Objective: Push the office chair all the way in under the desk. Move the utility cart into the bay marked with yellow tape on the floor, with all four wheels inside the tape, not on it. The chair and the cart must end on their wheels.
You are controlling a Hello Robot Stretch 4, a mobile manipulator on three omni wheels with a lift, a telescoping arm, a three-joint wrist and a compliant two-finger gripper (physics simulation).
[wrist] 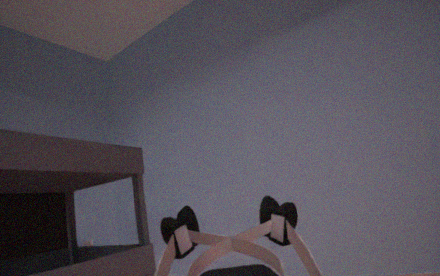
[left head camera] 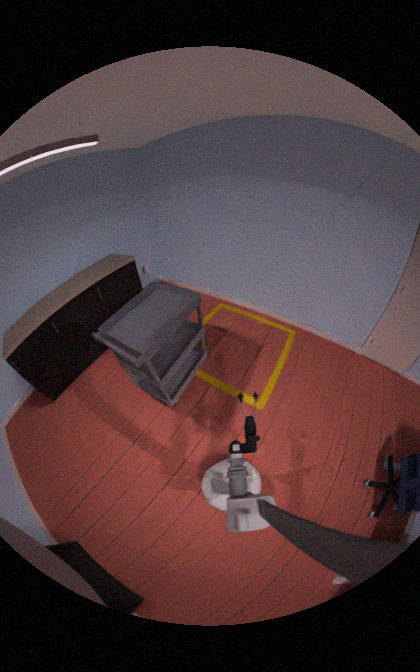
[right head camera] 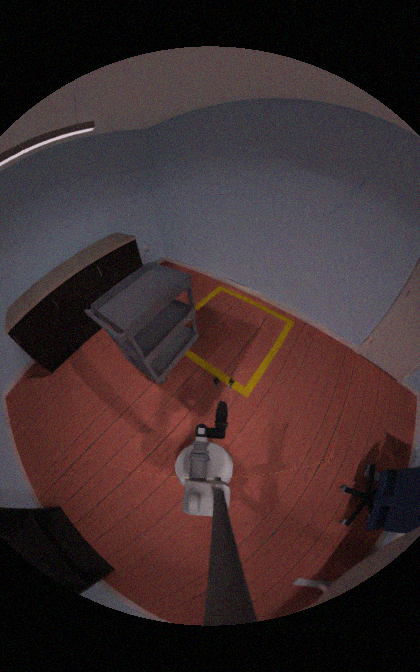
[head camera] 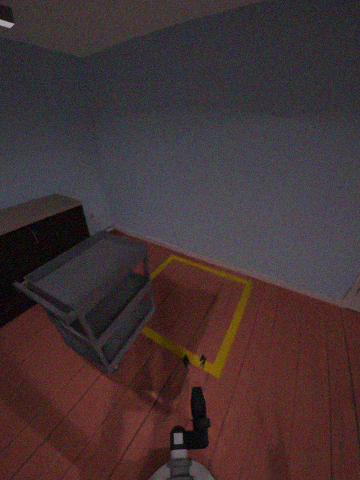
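The grey three-shelf utility cart stands upright at the left of the taped bay; it hides the bay's left side. The yellow tape marks a rectangle near the far wall. My gripper is open and empty, to the right of the cart and apart from it, over the bay's near edge. The blue office chair shows in part at the right edge of both side head views, its black base on the floor.
A low dark cabinet with a light top stands along the left wall behind the cart. A dark piece of furniture is at the lower left. A pale foot shows at the lower right.
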